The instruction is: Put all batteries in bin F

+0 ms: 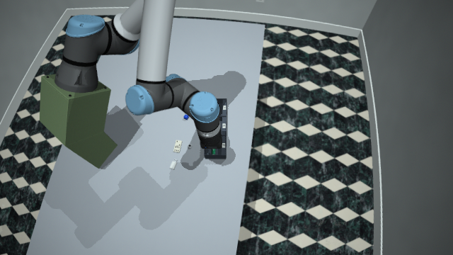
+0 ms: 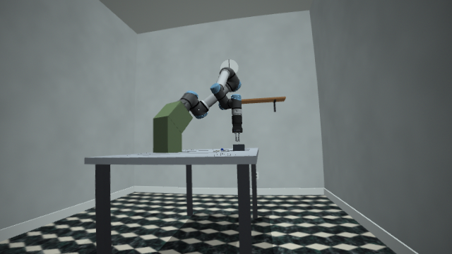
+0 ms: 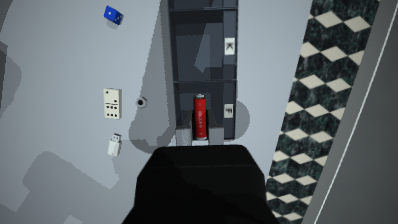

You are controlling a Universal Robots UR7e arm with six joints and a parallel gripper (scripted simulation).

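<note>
The green battery is 7 cm below my hand. Also, from my hand: dark bin: 2 cm behind, 8 cm to the left, 6 cm below; then red battery: 1 cm below; then ring-shaped part: 10 cm behind, 2 cm to the right, 8 cm below.
</note>
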